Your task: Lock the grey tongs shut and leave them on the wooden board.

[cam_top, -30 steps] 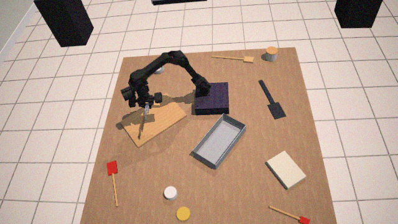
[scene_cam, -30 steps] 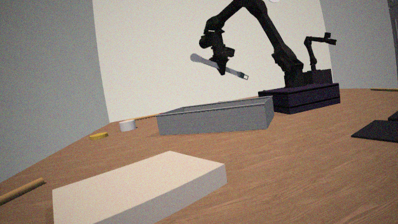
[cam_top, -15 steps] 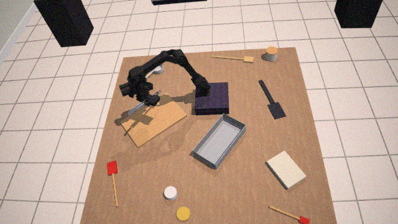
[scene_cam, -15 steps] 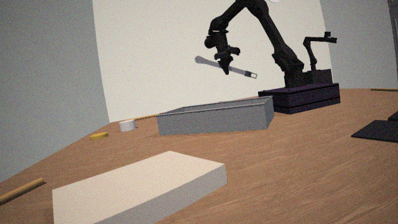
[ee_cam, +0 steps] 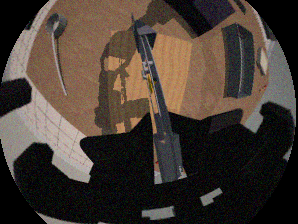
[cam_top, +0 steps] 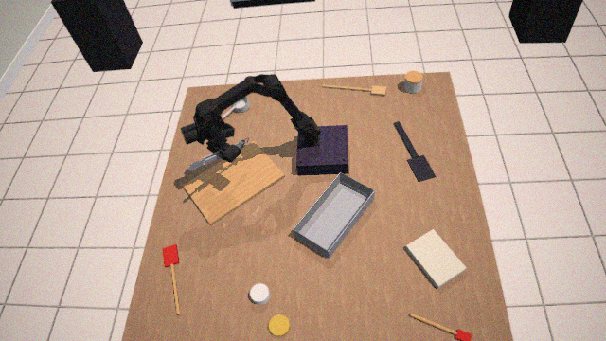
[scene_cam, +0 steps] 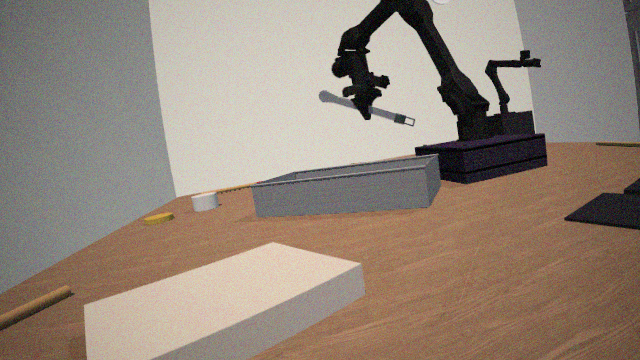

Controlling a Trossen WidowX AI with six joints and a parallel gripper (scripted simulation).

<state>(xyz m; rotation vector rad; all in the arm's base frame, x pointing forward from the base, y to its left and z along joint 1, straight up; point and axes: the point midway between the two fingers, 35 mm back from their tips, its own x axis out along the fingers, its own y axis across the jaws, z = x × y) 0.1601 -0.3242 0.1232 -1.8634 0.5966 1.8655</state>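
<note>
Right now my gripper tip is 150 mm above the wooden board. Also, from my gripper tip: yellow disc 590 mm ahead, 250 mm to the left, 150 mm below; red spatula 410 mm ahead, 170 mm to the right, 150 mm below; grey roasting tin 420 mm to the left, 170 mm ahead, 130 mm below.
</note>
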